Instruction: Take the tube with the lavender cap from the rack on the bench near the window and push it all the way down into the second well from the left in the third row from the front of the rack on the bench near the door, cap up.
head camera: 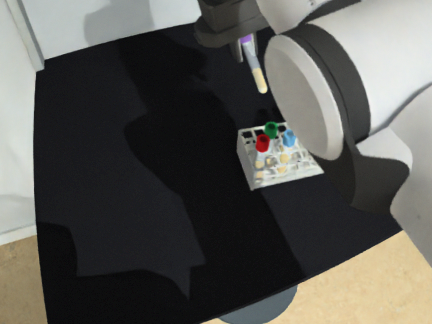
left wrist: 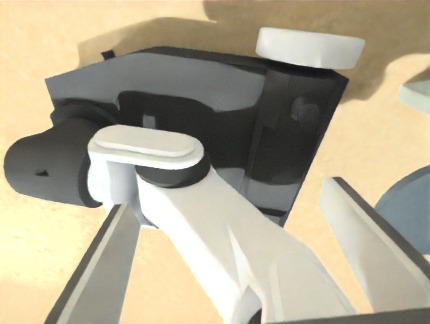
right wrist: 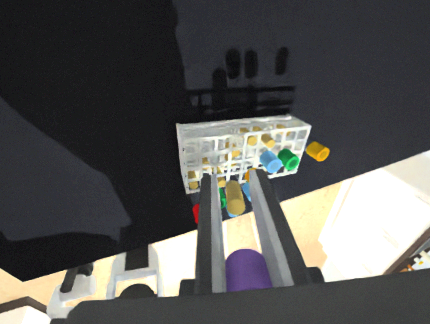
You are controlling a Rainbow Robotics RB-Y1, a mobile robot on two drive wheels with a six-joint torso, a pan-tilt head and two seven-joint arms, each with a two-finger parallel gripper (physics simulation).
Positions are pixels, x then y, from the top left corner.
Labels:
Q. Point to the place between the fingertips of my right gripper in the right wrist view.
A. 233, 183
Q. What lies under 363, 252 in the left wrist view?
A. My left gripper.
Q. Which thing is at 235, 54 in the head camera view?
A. My right gripper.

